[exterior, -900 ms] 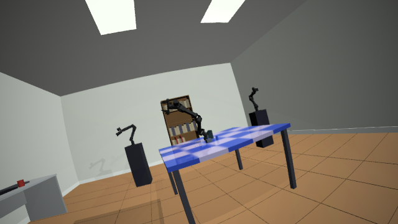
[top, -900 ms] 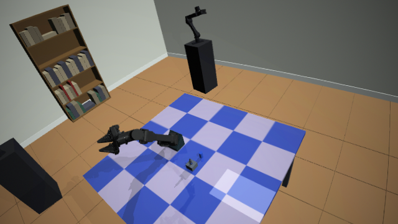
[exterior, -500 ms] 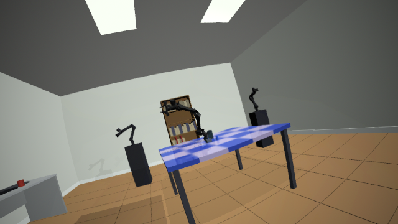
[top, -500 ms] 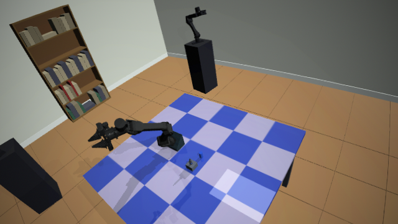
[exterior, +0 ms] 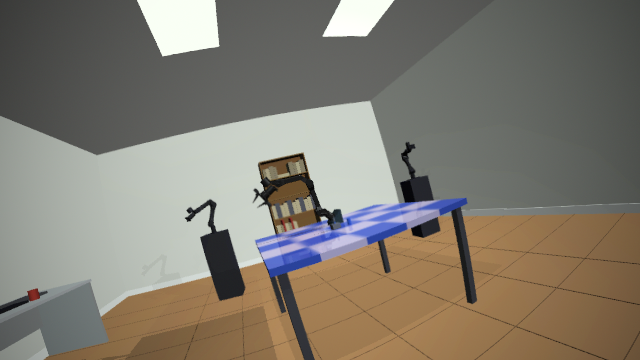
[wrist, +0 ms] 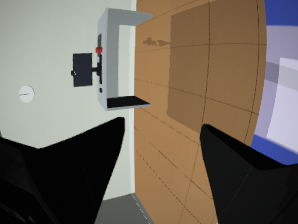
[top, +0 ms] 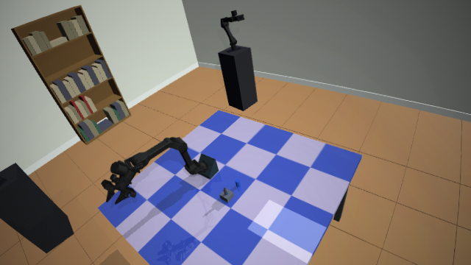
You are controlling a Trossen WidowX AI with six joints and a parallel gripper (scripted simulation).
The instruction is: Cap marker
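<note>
Now: the blue marker cap 21 cm ahead of my gripper tip, 65 cm to the left of it and 29 cm below it.
</note>
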